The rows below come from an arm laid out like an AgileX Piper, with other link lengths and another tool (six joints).
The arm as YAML. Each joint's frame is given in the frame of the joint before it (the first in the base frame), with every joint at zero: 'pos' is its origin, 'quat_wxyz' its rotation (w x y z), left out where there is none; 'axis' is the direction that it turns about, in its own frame. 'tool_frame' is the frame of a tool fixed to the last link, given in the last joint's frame.
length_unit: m
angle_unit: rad
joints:
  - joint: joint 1
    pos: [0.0, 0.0, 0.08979]
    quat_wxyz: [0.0, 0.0, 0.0, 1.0]
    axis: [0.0, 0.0, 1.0]
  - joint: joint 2
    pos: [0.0, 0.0, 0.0]
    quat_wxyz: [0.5, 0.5, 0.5, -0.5]
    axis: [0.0, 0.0, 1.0]
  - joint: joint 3
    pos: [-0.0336, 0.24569, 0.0]
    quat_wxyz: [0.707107, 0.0, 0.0, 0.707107]
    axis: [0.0, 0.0, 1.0]
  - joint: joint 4
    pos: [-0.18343, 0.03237, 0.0]
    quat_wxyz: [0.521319, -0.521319, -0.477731, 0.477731]
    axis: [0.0, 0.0, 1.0]
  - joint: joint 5
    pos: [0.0, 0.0, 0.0]
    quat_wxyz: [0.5, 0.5, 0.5, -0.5]
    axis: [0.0, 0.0, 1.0]
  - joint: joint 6
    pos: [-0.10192, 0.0, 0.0]
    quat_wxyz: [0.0, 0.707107, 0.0, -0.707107]
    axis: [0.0, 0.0, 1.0]
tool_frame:
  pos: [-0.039, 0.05, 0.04]
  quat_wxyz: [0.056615, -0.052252, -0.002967, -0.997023]
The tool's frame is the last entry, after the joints.
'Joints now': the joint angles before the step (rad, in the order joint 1, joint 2, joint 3, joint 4, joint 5, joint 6). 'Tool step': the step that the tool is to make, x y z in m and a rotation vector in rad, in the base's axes. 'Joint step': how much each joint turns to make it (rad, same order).
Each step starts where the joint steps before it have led.
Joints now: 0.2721, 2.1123, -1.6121, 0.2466, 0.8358, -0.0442
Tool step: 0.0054, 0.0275, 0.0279, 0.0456, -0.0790, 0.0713
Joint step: 0.0638, -0.0023, -0.1393, 0.0162, 0.0543, -0.0001
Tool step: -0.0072, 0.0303, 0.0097, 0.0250, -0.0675, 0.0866
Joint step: 0.0872, -0.0017, -0.0433, 0.0035, -0.0262, -0.0080
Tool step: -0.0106, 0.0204, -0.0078, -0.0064, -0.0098, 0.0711
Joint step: 0.0666, 0.0225, -0.0024, -0.0032, -0.0246, -0.0116
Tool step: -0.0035, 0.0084, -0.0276, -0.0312, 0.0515, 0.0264
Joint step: 0.0255, 0.0752, 0.0004, 0.0011, -0.0148, -0.0056
